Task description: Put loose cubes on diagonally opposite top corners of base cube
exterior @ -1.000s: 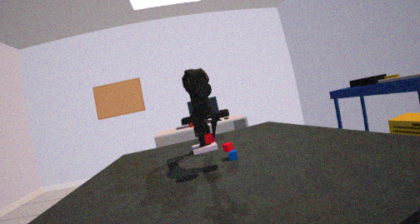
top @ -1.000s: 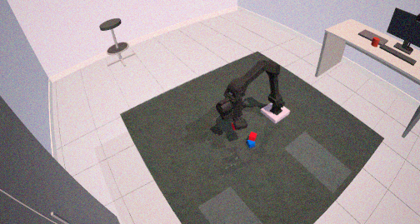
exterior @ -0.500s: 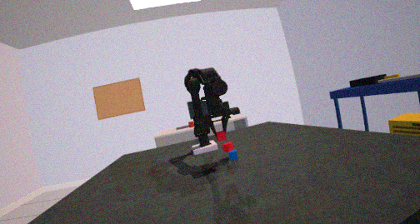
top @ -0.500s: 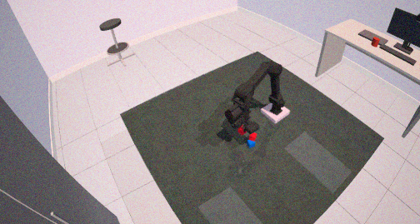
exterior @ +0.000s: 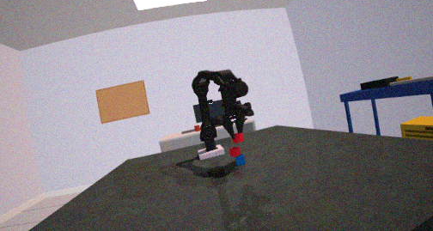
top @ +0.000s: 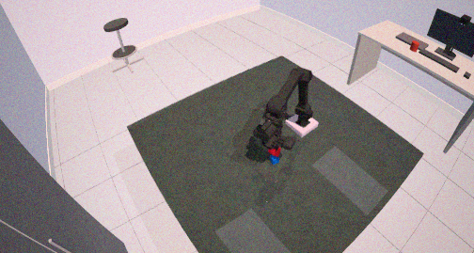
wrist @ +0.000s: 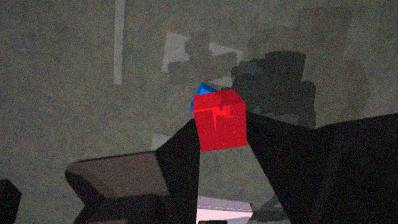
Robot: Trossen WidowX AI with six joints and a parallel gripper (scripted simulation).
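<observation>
The blue base cube lies 2 cm behind my gripper tip and 10 cm below it.
</observation>
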